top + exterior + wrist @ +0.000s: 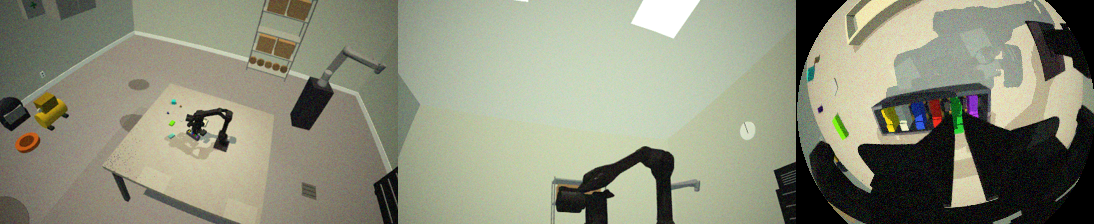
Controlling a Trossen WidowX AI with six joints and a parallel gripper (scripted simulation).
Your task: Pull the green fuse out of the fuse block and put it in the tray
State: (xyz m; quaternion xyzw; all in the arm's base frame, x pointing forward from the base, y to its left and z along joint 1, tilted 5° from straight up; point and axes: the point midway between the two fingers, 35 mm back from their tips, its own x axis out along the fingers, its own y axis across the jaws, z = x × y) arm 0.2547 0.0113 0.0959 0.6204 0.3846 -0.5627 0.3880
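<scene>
Now: the purple fuse 2 cm behind my gripper tip, 1 cm to the left of it and 3 cm below it. From my gripper tip the other things lie so: tray: 1 cm ahead, 22 cm to the right, 5 cm below; then green fuse: 1 cm below; then red fuse: 2 cm ahead, 1 cm to the right, 3 cm below.
</scene>
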